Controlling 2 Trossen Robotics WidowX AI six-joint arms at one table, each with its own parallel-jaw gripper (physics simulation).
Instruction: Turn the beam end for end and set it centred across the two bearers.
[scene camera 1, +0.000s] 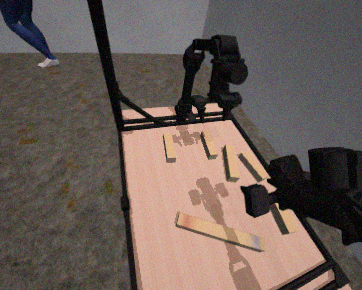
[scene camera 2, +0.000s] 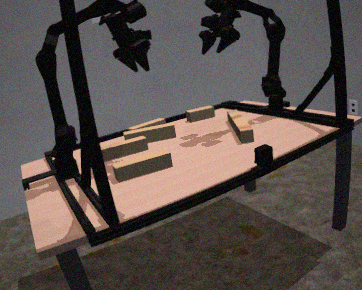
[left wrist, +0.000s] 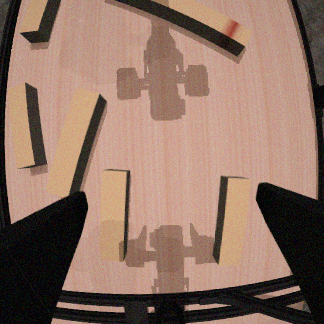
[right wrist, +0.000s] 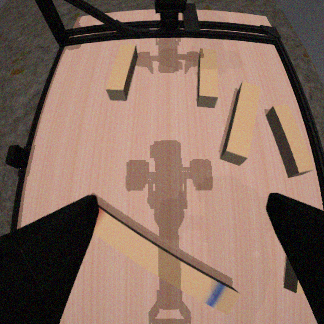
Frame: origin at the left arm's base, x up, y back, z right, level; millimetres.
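Seen in the pictures: left gripper, fingertip midpoint: (scene camera 1: 212, 122) (scene camera 2: 142, 71) (left wrist: 172, 196); right gripper, fingertip midpoint: (scene camera 1: 254, 183) (scene camera 2: 210, 53) (right wrist: 184, 203); left arm's base, origin of the base link: (scene camera 1: 180, 118) (scene camera 2: 68, 175) (left wrist: 169, 311) (right wrist: 168, 25); right arm's base, origin of the base link: (scene camera 2: 276, 110).
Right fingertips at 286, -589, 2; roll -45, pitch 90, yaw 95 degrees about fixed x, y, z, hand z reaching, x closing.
Note:
Pixels of each thing's top centre, then the offset from my right fingertips to it, as dx, dy, dz.
- long beam, middle of its top: (right wrist: 151, 257) (scene camera 2: 238, 118) (scene camera 1: 221, 231) -261, -66, +35
- slanted block, middle of its top: (left wrist: 69, 142) (right wrist: 245, 114) (scene camera 2: 148, 128) (scene camera 1: 232, 159) -255, +220, -165
The long beam (scene camera 1: 215, 231) (scene camera 2: 239, 125) (left wrist: 205, 17) (right wrist: 130, 241) lies flat and slanted, with a red band near its left end and a blue band near its right end in scene camera 1. Two shorter parallel blocks, apparently the bearers, stand apart: one bearer (scene camera 1: 169, 146) (scene camera 2: 142, 166) (left wrist: 233, 220) (right wrist: 121, 72) and the other bearer (scene camera 1: 207, 144) (scene camera 2: 125, 146) (left wrist: 114, 215) (right wrist: 208, 77). My left gripper (scene camera 2: 142, 69) (left wrist: 172, 196) is open, high above the bearers. My right gripper (scene camera 2: 212, 51) (right wrist: 184, 203) is open, high above the table; its finger hides part of the beam's red end in the right wrist view.
Three more wooden blocks lie to one side: a slanted block (scene camera 1: 231, 162) (left wrist: 77, 140) (right wrist: 242, 122), a block (scene camera 1: 252, 166) (left wrist: 21, 127) (right wrist: 291, 142) near the edge, and a block (scene camera 1: 286, 220) (scene camera 2: 200, 114) beside the beam. Black rails and upright posts frame the table.

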